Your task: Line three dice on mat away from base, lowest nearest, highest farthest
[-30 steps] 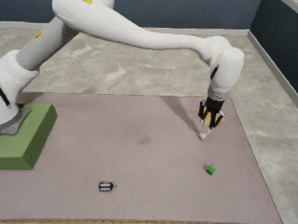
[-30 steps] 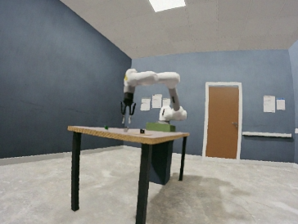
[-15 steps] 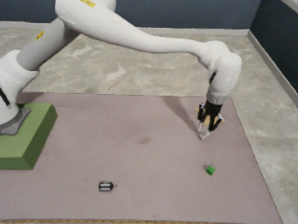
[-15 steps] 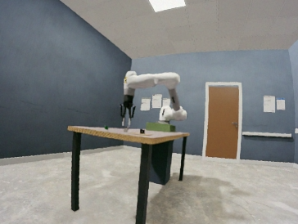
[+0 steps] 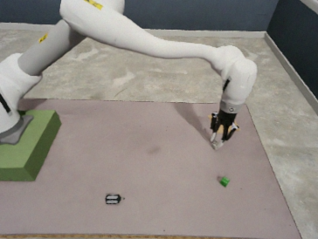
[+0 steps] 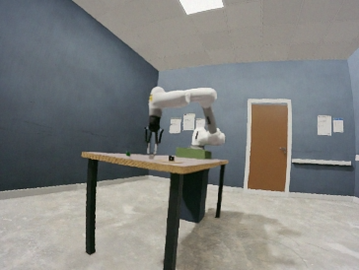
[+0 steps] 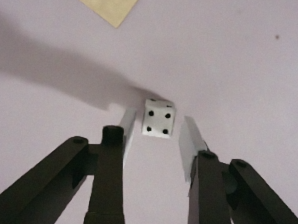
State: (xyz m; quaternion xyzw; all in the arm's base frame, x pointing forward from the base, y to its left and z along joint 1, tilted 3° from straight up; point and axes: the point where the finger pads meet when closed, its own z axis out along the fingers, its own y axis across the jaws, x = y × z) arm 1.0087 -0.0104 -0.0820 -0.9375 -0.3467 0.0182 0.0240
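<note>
The white die is 5 cm below my hand. Round my hand: mat: 17 cm to the left, 8 cm ahead, 7 cm below; black die: 17 cm to the left, 5 cm below, 4 cm ahead; green die: 20 cm to the right, 5 cm below.
</note>
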